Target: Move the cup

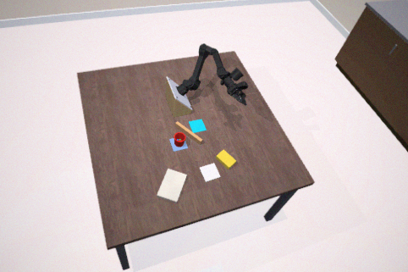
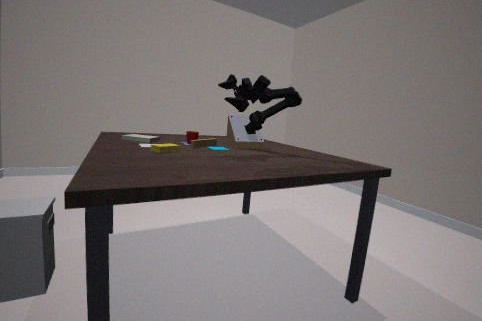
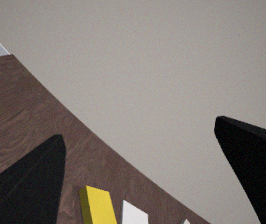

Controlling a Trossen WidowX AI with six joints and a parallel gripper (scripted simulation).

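My gripper tip is 31 cm to the left of the wooden bar, 28 cm above it and 8 cm past it. The rest, counted from my gripper tip: white pad (30 cm to the right, 29 cm below, 23 cm ahead); cyan pad (30 cm below, 22 cm to the right, 12 cm behind); yellow block (28 cm below, 19 cm ahead, 16 cm to the right).
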